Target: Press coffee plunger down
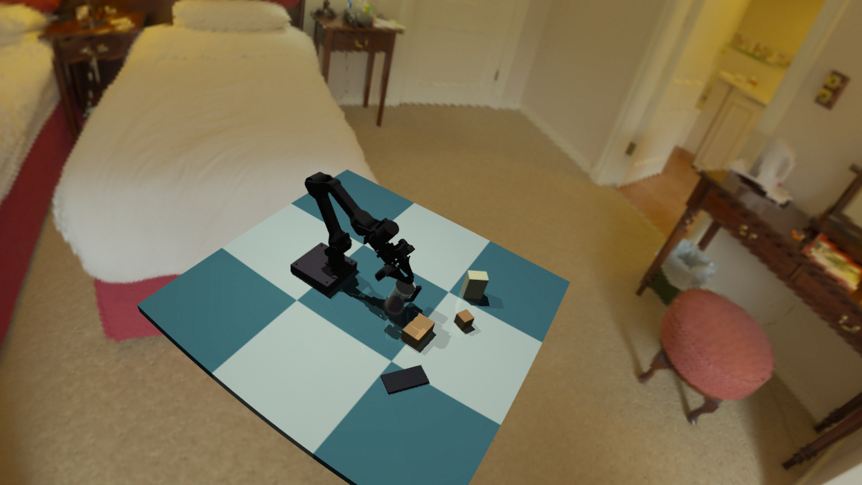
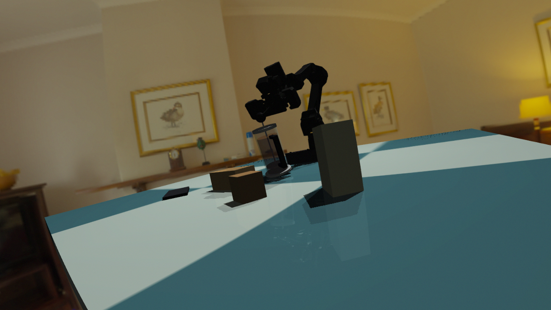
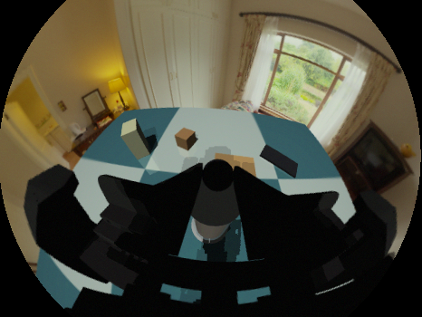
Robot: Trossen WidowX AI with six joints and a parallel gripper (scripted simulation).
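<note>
My gripper tip is now 2 cm past the glass coffee press, 1 cm to the right of it and 9 cm above it. The rest, counted from my gripper tip: tan box 10 cm ahead, 4 cm to the right, 15 cm below; flat black slab 20 cm ahead, 22 cm to the right, 18 cm below.
</note>
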